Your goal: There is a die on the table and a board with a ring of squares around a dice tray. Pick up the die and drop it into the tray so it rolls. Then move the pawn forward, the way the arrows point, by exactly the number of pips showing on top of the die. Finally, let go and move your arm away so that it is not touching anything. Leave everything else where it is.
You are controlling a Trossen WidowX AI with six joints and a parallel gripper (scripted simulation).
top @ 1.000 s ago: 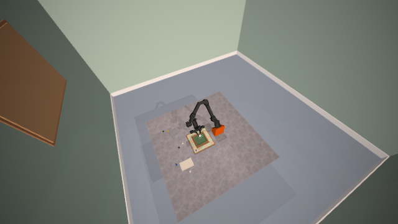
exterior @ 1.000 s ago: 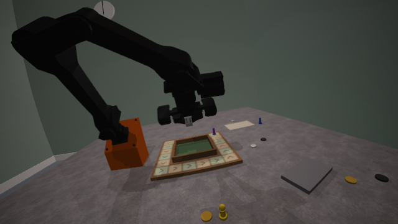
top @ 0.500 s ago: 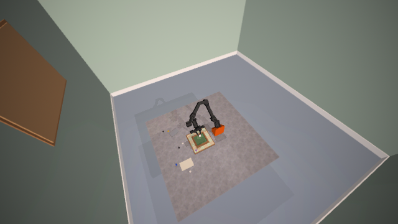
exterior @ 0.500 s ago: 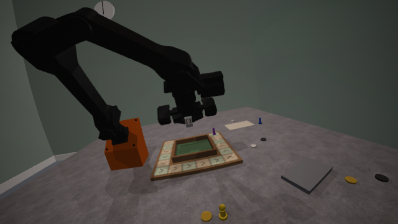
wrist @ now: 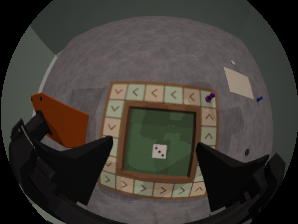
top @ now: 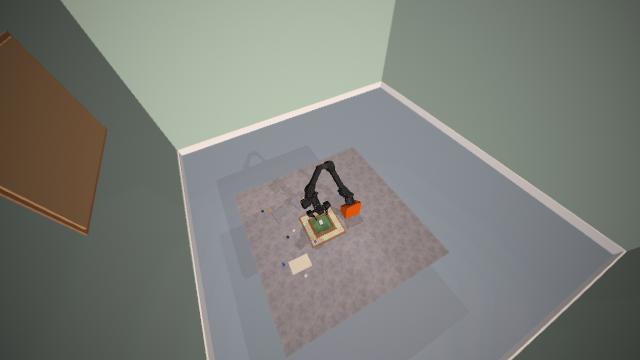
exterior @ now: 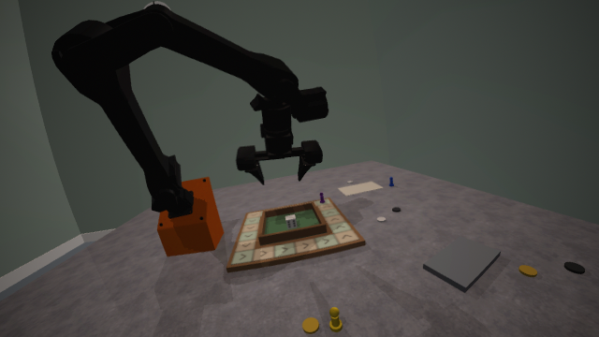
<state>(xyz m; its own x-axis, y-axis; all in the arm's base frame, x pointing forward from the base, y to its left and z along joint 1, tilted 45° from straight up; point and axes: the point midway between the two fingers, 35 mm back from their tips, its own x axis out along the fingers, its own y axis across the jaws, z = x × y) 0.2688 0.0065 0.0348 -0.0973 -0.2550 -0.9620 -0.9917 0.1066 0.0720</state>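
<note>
The purple pawn is 12 cm ahead of my gripper tip, 10 cm to the left of it and 10 cm below it. The rest, counted from my gripper tip: green dice tray: 12 cm below; white die: 1 cm ahead, 2 cm to the right, 10 cm below; yellow pawn: 2 cm ahead, 31 cm to the right, 11 cm below.
</note>
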